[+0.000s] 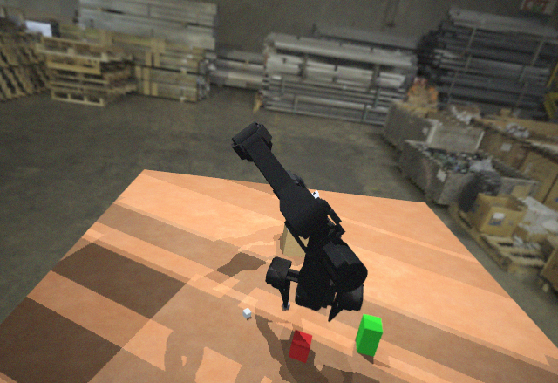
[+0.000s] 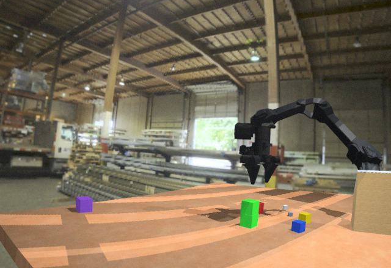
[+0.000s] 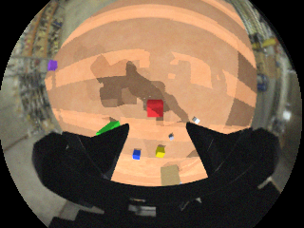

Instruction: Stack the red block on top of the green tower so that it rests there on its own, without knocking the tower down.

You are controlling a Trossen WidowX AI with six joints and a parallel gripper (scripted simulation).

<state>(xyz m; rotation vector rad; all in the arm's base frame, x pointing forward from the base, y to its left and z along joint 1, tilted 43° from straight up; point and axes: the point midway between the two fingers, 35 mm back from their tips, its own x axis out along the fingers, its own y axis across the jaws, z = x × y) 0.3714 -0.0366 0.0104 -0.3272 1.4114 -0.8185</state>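
Now: the red block 90 mm below my gripper tip and 10 mm ahead of it. Round my gripper tip: blue block (160 mm behind, 140 mm to the left, 100 mm below); yellow block (170 mm behind, 100 mm below, 40 mm to the left); purple block (420 mm to the left, 420 mm ahead, 90 mm below).
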